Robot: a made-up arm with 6 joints. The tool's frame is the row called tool. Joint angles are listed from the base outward.
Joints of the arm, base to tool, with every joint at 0 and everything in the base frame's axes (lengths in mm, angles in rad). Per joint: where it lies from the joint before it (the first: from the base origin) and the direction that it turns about. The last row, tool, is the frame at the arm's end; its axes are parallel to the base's.
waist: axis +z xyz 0 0 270.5
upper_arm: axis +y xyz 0 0 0
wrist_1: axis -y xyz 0 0 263.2
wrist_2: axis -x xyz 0 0 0
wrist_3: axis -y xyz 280.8 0 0
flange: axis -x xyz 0 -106.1 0
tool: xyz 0 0 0
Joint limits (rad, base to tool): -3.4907..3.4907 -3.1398..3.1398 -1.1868..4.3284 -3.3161..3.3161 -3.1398..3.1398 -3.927..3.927
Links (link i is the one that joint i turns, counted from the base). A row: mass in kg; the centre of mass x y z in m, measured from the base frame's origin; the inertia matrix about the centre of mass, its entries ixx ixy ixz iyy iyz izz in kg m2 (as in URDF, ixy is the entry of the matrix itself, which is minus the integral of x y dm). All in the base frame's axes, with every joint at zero. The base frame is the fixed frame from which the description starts. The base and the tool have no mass.
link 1: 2.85; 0.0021 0.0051 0.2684; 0.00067 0 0 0.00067 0 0.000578
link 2: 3.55; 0.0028 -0.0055 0.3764; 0.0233 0 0 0.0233 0 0.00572
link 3: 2.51; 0.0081 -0.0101 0.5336; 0.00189 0 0 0.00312 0 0.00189
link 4: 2.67; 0.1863 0.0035 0.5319; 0.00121 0 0 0.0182 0 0.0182
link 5: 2.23; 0.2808 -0.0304 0.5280; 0.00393 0 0 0.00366 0 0.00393
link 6: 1.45; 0.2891 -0.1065 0.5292; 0.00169 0 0 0.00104 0 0.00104
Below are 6 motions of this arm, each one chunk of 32 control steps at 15 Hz.
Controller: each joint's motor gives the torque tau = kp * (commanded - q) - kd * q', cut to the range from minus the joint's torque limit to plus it. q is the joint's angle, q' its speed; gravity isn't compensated. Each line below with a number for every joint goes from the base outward.
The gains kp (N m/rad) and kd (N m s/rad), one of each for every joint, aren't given. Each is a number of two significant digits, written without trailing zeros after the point. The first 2 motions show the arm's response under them.
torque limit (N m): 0.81 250 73 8.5 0.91 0.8
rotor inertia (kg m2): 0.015 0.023 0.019 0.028 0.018 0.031
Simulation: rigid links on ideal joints. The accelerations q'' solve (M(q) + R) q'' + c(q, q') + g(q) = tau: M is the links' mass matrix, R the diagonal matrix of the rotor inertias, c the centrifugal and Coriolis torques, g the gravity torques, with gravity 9.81 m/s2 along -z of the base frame. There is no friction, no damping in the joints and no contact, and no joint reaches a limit. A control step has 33 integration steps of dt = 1/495 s. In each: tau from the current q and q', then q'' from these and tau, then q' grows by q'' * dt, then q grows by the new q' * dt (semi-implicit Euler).
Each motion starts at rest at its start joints. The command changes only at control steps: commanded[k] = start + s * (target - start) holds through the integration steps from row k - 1 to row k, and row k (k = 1, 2, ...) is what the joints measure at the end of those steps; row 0 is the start. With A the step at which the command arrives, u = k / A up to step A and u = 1 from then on. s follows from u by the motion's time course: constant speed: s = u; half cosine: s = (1 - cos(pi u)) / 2; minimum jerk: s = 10 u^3 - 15 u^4 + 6 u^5; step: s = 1 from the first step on.
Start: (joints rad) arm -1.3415 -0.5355 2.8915 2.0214 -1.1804 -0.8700
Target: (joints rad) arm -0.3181 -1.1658 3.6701 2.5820 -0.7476 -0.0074
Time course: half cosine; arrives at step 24
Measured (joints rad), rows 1 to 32:
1: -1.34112 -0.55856 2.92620 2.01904 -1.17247 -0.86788
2: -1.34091 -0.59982 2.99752 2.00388 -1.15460 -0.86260
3: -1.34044 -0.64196 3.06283 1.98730 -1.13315 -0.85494
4: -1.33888 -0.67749 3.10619 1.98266 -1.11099 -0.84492
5: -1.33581 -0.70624 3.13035 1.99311 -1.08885 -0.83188
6: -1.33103 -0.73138 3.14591 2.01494 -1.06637 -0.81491
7: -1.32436 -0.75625 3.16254 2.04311 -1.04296 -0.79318
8: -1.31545 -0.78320 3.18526 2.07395 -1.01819 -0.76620
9: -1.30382 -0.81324 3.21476 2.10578 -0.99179 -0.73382
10: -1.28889 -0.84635 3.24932 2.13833 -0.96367 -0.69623
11: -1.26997 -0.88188 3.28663 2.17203 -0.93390 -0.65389
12: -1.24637 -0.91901 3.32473 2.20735 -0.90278 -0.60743
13: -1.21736 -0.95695 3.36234 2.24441 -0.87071 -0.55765
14: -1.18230 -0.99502 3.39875 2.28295 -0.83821 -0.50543
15: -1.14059 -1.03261 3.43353 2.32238 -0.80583 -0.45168
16: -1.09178 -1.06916 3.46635 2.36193 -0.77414 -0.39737
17: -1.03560 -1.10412 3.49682 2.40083 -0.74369 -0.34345
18: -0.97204 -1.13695 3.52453 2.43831 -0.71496 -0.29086
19: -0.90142 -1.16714 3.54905 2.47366 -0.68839 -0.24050
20: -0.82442 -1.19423 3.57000 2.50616 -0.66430 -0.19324
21: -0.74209 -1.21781 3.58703 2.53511 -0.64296 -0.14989
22: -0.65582 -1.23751 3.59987 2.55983 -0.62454 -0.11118
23: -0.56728 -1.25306 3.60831 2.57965 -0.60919 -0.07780
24: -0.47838 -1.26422 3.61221 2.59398 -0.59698 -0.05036
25: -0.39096 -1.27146 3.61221 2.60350 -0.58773 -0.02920
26: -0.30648 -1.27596 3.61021 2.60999 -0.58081 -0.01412
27: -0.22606 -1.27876 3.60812 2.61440 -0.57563 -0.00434
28: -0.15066 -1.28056 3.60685 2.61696 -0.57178 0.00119
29: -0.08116 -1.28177 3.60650 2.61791 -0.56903 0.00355
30: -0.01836 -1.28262 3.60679 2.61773 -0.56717 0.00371
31: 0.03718 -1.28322 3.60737 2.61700 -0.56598 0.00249
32: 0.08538 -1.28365 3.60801 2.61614 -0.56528 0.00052
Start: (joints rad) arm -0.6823 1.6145 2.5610 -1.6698 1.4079 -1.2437
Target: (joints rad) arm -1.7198 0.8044 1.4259 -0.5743 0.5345 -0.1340
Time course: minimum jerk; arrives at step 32
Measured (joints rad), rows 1 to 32:
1: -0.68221 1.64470 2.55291 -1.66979 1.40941 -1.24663
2: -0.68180 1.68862 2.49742 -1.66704 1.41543 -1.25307
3: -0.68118 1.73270 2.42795 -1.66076 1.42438 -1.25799
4: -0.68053 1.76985 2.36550 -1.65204 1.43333 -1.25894
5: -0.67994 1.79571 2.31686 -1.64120 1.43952 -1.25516
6: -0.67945 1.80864 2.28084 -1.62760 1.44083 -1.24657
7: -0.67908 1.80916 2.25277 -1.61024 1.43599 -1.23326
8: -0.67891 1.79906 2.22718 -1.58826 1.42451 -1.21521
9: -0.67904 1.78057 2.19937 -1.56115 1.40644 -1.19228
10: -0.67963 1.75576 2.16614 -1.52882 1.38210 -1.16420
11: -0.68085 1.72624 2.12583 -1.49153 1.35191 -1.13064
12: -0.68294 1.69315 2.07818 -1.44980 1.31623 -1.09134
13: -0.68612 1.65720 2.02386 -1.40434 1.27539 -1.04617
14: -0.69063 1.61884 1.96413 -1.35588 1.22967 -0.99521
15: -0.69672 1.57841 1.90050 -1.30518 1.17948 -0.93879
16: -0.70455 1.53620 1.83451 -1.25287 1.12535 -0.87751
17: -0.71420 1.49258 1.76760 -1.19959 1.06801 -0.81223
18: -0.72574 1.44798 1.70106 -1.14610 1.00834 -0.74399
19: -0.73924 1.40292 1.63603 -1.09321 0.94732 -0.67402
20: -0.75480 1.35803 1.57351 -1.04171 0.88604 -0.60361
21: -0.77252 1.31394 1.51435 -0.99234 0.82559 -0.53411
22: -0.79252 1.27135 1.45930 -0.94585 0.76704 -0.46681
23: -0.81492 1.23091 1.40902 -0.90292 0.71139 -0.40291
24: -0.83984 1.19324 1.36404 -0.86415 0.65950 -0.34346
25: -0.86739 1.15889 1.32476 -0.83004 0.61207 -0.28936
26: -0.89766 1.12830 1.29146 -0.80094 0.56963 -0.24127
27: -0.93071 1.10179 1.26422 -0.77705 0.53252 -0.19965
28: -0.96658 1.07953 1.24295 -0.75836 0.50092 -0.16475
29: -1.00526 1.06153 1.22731 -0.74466 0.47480 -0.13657
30: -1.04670 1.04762 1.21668 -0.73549 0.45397 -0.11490
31: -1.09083 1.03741 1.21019 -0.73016 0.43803 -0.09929
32: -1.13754 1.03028 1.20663 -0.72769 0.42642 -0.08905
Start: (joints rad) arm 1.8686 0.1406 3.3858 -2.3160 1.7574 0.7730
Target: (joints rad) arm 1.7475 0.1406 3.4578 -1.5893 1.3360 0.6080
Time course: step
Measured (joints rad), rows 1 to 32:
1: 1.83964 0.13715 3.46479 -2.11794 1.73080 0.76742
2: 1.80262 0.11810 3.56974 -1.88505 1.65348 0.74632
3: 1.78038 0.09778 3.64671 -1.74194 1.55658 0.71102
4: 1.76948 0.08348 3.68740 -1.66522 1.46923 0.66850
5: 1.76449 0.07555 3.69881 -1.62570 1.40342 0.62648
6: 1.76226 0.07203 3.69424 -1.60608 1.35936 0.59051
7: 1.76117 0.07090 3.68513 -1.59693 1.33252 0.56319
8: 1.76043 0.07075 3.67776 -1.59303 1.31761 0.54468
9: 1.75967 0.07078 3.67386 -1.59156 1.31014 0.53371
10: 1.75876 0.07068 3.67277 -1.59113 1.30693 0.52846
11: 1.75767 0.07045 3.67314 -1.59108 1.30589 0.52716
12: 1.75642 0.07017 3.67391 -1.59114 1.30584 0.52829
13: 1.75504 0.06992 3.67450 -1.59122 1.30615 0.53075
14: 1.75357 0.06975 3.67479 -1.59129 1.30652 0.53373
15: 1.75205 0.06964 3.67483 -1.59136 1.30684 0.53672
16: 1.75052 0.06959 3.67475 -1.59142 1.30708 0.53942
17: 1.74902 0.06956 3.67466 -1.59147 1.30725 0.54167
18: 1.74757 0.06954 3.67459 -1.59153 1.30735 0.54340
19: 1.74621 0.06954 3.67455 -1.59158 1.30740 0.54464
20: 1.74495 0.06953 3.67455 -1.59163 1.30741 0.54544
21: 1.74382 0.06952 3.67455 -1.59167 1.30740 0.54589
22: 1.74283 0.06951 3.67456 -1.59171 1.30737 0.54608
23: 1.74200 0.06951 3.67456 -1.59174 1.30734 0.54609
24: 1.74133 0.06950 3.67457 -1.59177 1.30731 0.54599
25: 1.74084 0.06950 3.67457 -1.59179 1.30728 0.54582
26: 1.74051 0.06950 3.67457 -1.59180 1.30725 0.54564
27: 1.74035 0.06950 3.67457 -1.59181 1.30724 0.54547
28: 1.74035 0.06950 3.67457 -1.59181 1.30723 0.54532
29: 1.74051 0.06950 3.67457 -1.59180 1.30722 0.54521
30: 1.74080 0.06950 3.67457 -1.59178 1.30723 0.54512
31: 1.74122 0.06950 3.67457 -1.59176 1.30724 0.54506
32: 1.74175 0.06950 3.67457 -1.59173 1.30726 0.54502

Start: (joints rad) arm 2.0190 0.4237 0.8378 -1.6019 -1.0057 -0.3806
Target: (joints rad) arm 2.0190 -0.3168 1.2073 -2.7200 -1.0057 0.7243
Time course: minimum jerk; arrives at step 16
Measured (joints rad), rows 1 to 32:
1: 2.01921 0.43724 0.79974 -1.60031 -1.01055 -0.37776
2: 2.01951 0.46881 0.73011 -1.59722 -1.01923 -0.36938
3: 2.01895 0.50076 0.66445 -1.60238 -1.02580 -0.35438
4: 2.01686 0.51918 0.62149 -1.62508 -1.02902 -0.33085
5: 2.01301 0.51648 0.60809 -1.66949 -1.02981 -0.29643
6: 2.00740 0.49074 0.62236 -1.73541 -1.02950 -0.24877
7: 2.00003 0.44370 0.65776 -1.82014 -1.02939 -0.18614
8: 1.99067 0.37890 0.70706 -1.91957 -1.03084 -0.10805
9: 1.97879 0.30067 0.76464 -2.02889 -1.03507 -0.01572
10: 1.96335 0.21358 0.82686 -2.14310 -1.04278 0.08781
11: 1.94254 0.12224 0.89135 -2.25739 -1.05398 0.19780
12: 1.91382 0.03116 0.95612 -2.36704 -1.06793 0.30835
13: 1.87559 -0.05536 1.01889 -2.46686 -1.08337 0.41313
14: 1.83625 -0.13339 1.07658 -2.55023 -1.09868 0.50649
15: 1.82794 -0.19941 1.12487 -2.61237 -1.11225 0.58485
16: 1.86822 -0.25148 1.16102 -2.66062 -1.12380 0.64610
17: 1.93085 -0.29075 1.18641 -2.70031 -1.13343 0.68897
18: 1.99494 -0.31955 1.20326 -2.72797 -1.14085 0.71467
19: 2.05329 -0.33990 1.21316 -2.74318 -1.14604 0.72651
20: 2.10341 -0.35353 1.21759 -2.74896 -1.14931 0.72839
21: 2.14393 -0.36203 1.21808 -2.74883 -1.15117 0.72394
22: 2.17382 -0.36679 1.21610 -2.74556 -1.15210 0.71616
23: 2.19234 -0.36902 1.21285 -2.74104 -1.15249 0.70724
24: 2.19928 -0.36965 1.20923 -2.73636 -1.15264 0.69869
25: 2.19517 -0.36939 1.20581 -2.73210 -1.15272 0.69137
26: 2.18128 -0.36871 1.20289 -2.72848 -1.15280 0.68570
27: 2.15957 -0.36791 1.20055 -2.72552 -1.15292 0.68176
28: 2.13239 -0.36714 1.19877 -2.72313 -1.15305 0.67939
29: 2.10224 -0.36645 1.19744 -2.72120 -1.15320 0.67834
30: 2.07151 -0.36587 1.19644 -2.71962 -1.15333 0.67828
31: 2.04227 -0.36536 1.19565 -2.71830 -1.15346 0.67890
32: 2.01617 -0.36491 1.19500 -2.71720 -1.15358 0.67992

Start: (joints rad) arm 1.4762 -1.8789 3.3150 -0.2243 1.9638 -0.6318
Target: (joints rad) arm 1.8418 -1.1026 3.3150 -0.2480 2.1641 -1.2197
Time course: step
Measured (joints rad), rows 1 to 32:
1: 1.49756 -1.72771 3.35640 -0.20726 1.96835 -0.66247
2: 1.52902 -1.56628 3.30847 -0.22281 1.98656 -0.73848
3: 1.55425 -1.44926 3.25519 -0.28257 1.98570 -0.83384
4: 1.57173 -1.36938 3.24019 -0.32517 1.97554 -0.92911
5: 1.58435 -1.32009 3.25735 -0.32758 1.97017 -1.01350
6: 1.59566 -1.29309 3.28812 -0.30170 1.97361 -1.08211
7: 1.60851 -1.27935 3.31706 -0.26767 1.98373 -1.13361
8: 1.62444 -1.27195 3.33640 -0.23996 1.99659 -1.16897
9: 1.64362 -1.26710 3.34534 -0.22421 2.00863 -1.19052
10: 1.66537 -1.26331 3.34711 -0.21914 2.01776 -1.20125
11: 1.68877 -1.26023 3.34564 -0.22030 2.02348 -1.20416
12: 1.71310 -1.25787 3.34377 -0.22341 2.02642 -1.20194
13: 1.73787 -1.25623 3.34274 -0.22586 2.02759 -1.19681
14: 1.76282 -1.25523 3.34267 -0.22684 2.02787 -1.19044
15: 1.78778 -1.25469 3.34317 -0.22662 2.02784 -1.18400
16: 1.81258 -1.25442 3.34381 -0.22583 2.02778 -1.17822
17: 1.83702 -1.25430 3.34431 -0.22498 2.02776 -1.17347
18: 1.86086 -1.25423 3.34461 -0.22435 2.02777 -1.16988
19: 1.88389 -1.25418 3.34475 -0.22395 2.02778 -1.16738
20: 1.90586 -1.25414 3.34480 -0.22373 2.02777 -1.16582
21: 1.92657 -1.25411 3.34484 -0.22358 2.02776 -1.16500
22: 1.94584 -1.25409 3.34490 -0.22343 2.02775 -1.16472
23: 1.96351 -1.25408 3.34498 -0.22327 2.02774 -1.16480
24: 1.97943 -1.25408 3.34507 -0.22309 2.02775 -1.16509
25: 1.99350 -1.25409 3.34517 -0.22291 2.02778 -1.16547
26: 2.00562 -1.25410 3.34525 -0.22275 2.02781 -1.16587
27: 2.01571 -1.25411 3.34533 -0.22261 2.02785 -1.16623
28: 2.02374 -1.25412 3.34539 -0.22251 2.02789 -1.16653
29: 2.02968 -1.25413 3.34543 -0.22243 2.02793 -1.16675
30: 2.03351 -1.25413 3.34546 -0.22239 2.02796 -1.16691
31: 2.03526 -1.25414 3.34548 -0.22237 2.02798 -1.16701
32: 2.03497 -1.25414 3.34548 -0.22237 2.02800 -1.16707

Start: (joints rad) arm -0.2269 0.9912 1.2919 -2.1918 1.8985 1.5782
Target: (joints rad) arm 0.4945 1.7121 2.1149 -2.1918 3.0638 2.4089
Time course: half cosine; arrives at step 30
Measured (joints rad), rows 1 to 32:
1: -0.22648 1.01513 1.26697 -2.18797 1.89682 1.57718
2: -0.22475 1.06193 1.20445 -2.16188 1.89855 1.57552
3: -0.22249 1.11680 1.14134 -2.12275 1.90778 1.57486
4: -0.22063 1.16908 1.09789 -2.08899 1.92297 1.57626
5: -0.21941 1.21306 1.08141 -2.06968 1.94172 1.58057
6: -0.21863 1.24764 1.09010 -2.06417 1.96244 1.58830
7: -0.21789 1.27475 1.11721 -2.06742 1.98474 1.59969
8: -0.21686 1.29760 1.15496 -2.07434 2.00919 1.61486
9: -0.21530 1.31936 1.19717 -2.08145 2.03679 1.63391
10: -0.21302 1.34245 1.24011 -2.08692 2.06846 1.65690
11: -0.20989 1.36827 1.28214 -2.09021 2.10473 1.68372
12: -0.20583 1.39733 1.32302 -2.09151 2.14564 1.71412
13: -0.20075 1.42944 1.36316 -2.09138 2.19079 1.74767
14: -0.19456 1.46405 1.40312 -2.09042 2.23955 1.78387
15: -0.18717 1.50044 1.44333 -2.08913 2.29115 1.82216
16: -0.17849 1.53786 1.48392 -2.08785 2.34481 1.86197
17: -0.16841 1.57565 1.52478 -2.08674 2.39981 1.90277
18: -0.15682 1.61324 1.56556 -2.08584 2.45547 1.94406
19: -0.14361 1.65015 1.60580 -2.08512 2.51115 1.98537
20: -0.12868 1.68598 1.64496 -2.08454 2.56627 2.02625
21: -0.11194 1.72037 1.68252 -2.08404 2.62025 2.06629
22: -0.09331 1.75299 1.71796 -2.08359 2.67254 2.10508
23: -0.07273 1.78353 1.75086 -2.08316 2.72260 2.14221
24: -0.05015 1.81170 1.78082 -2.08275 2.76988 2.17729
25: -0.02557 1.83723 1.80750 -2.08238 2.81388 2.20996
26: 0.00099 1.85988 1.83061 -2.08205 2.85412 2.23986
27: 0.02950 1.87940 1.84991 -2.08179 2.89013 2.26664
28: 0.05986 1.89562 1.86520 -2.08162 2.92150 2.28999
29: 0.09194 1.90839 1.87631 -2.08154 2.94788 2.30965
30: 0.12558 1.91758 1.88312 -2.08156 2.96895 2.32536
31: 0.16061 1.92368 1.88668 -2.08166 2.98476 2.33707
32: 0.19680 1.92761 1.88873 -2.08184 2.99598 2.34507

